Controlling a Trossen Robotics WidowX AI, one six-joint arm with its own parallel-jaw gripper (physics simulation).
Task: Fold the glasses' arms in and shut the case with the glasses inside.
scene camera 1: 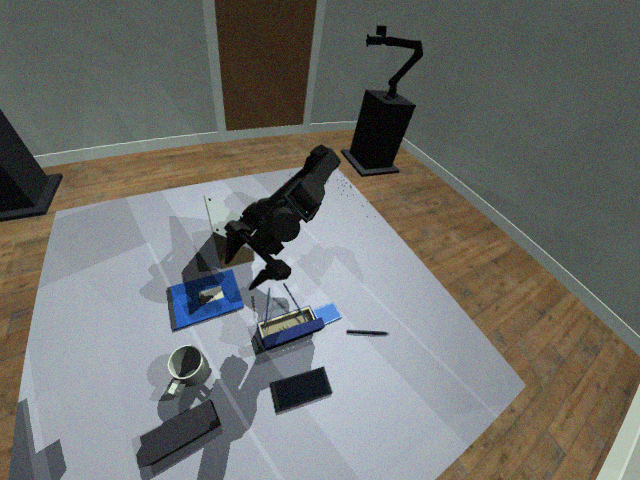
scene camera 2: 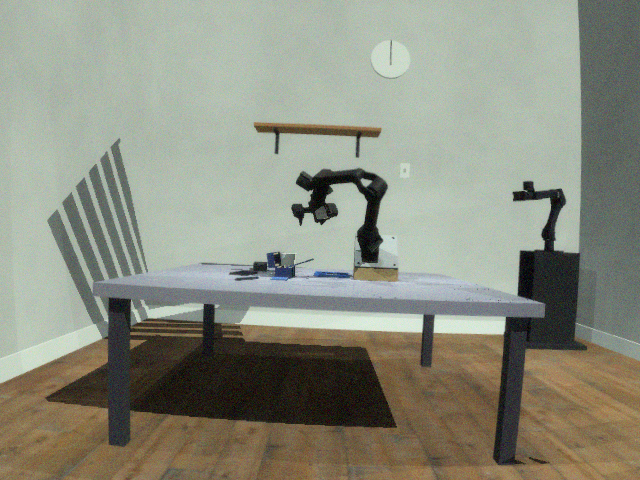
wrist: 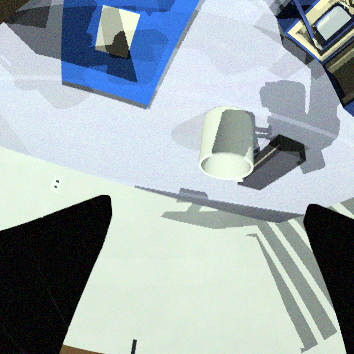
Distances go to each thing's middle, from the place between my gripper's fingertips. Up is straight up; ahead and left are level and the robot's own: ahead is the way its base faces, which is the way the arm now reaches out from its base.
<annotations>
I see my gripper 210 mm above the blue book [scene camera 1: 201, 299], 110 mm to the left of it and 90 mm past it. Round my hand: white mug [wrist: 226, 148] (170 mm to the right, 170 mm below, 130 mm ahead); tablet [scene camera 1: 289, 392] (250 mm ahead, 210 mm below, 90 mm to the left); dark box [scene camera 1: 175, 434] (250 mm ahead, 200 mm to the right, 200 mm below).
</annotations>
